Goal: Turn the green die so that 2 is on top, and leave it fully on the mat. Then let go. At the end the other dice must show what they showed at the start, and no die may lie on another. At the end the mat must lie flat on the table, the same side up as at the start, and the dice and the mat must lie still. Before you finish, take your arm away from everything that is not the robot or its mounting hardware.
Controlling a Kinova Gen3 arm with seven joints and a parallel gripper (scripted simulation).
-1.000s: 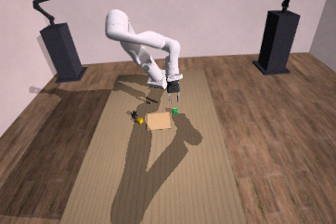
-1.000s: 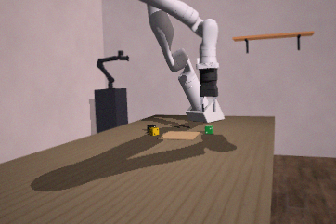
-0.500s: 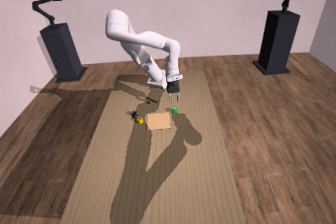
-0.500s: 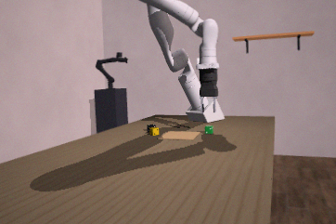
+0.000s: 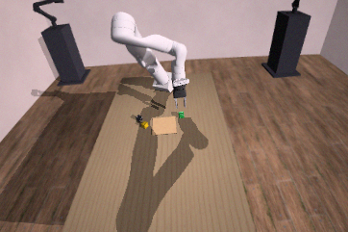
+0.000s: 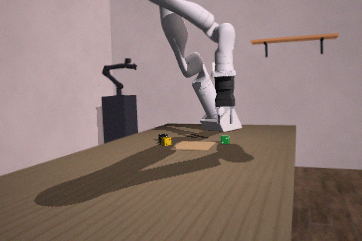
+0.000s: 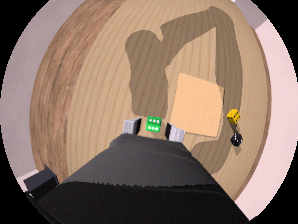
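Now: hand 8 cm above the green die. From my hand the other things lie so: tan mat: 6 cm ahead, 11 cm to the right, 9 cm below; yellow die: 6 cm ahead, 22 cm to the right, 8 cm below; black die: 1 cm behind, 26 cm to the right, 8 cm below.
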